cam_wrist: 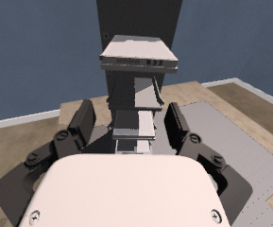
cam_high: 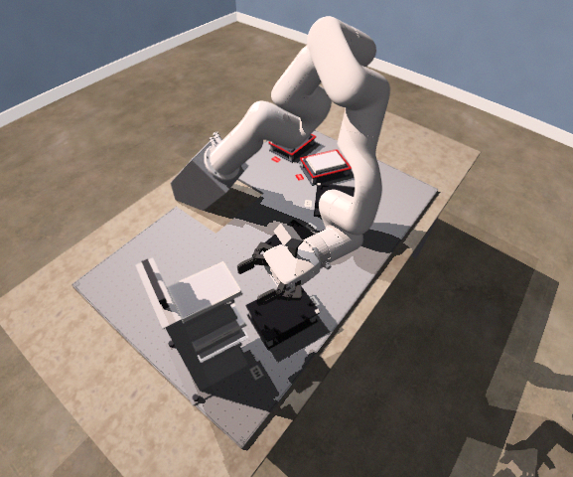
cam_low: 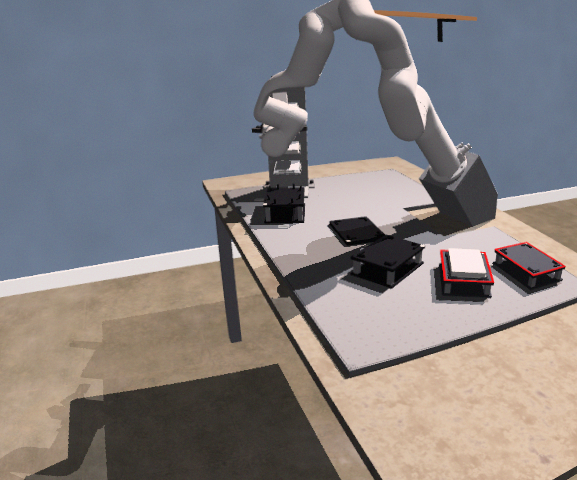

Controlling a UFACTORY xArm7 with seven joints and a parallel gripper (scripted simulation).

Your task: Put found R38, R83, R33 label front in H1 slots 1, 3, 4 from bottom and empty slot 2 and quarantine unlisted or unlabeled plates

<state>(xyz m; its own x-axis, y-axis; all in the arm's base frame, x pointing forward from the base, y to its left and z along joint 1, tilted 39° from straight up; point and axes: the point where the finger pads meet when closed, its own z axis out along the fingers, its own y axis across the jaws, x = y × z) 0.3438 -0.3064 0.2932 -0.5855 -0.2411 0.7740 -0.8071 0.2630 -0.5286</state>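
My hand is 170 mm above the pale plate, 100 mm to the left of it and 20 mm past it. Round my hand: plate hotel H1: 180 mm to the right, 80 mm below, 20 mm behind; H1 deck label: 270 mm below, 80 mm ahead, 60 mm to the right; RG deck label: 270 mm below, 190 mm to the left, 10 mm ahead.
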